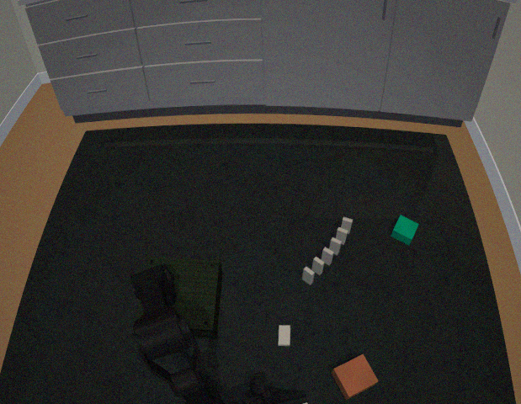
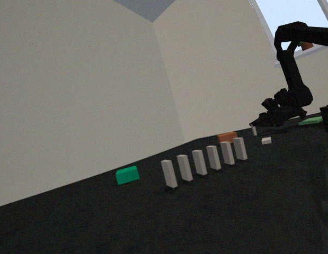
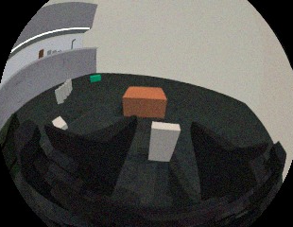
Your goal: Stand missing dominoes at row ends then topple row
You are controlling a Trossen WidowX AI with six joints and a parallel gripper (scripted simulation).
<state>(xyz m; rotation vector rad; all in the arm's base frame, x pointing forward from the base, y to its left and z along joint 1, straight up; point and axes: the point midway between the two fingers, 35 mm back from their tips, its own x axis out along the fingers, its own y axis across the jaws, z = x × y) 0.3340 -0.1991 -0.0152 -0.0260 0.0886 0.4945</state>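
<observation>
Right now my gripper tip is 9 cm to the right of the orange block, 9 cm short of it and 3 cm above it. Round my gripper tip: green cube 50 cm to the left, 18 cm ahead, 3 cm below.
</observation>
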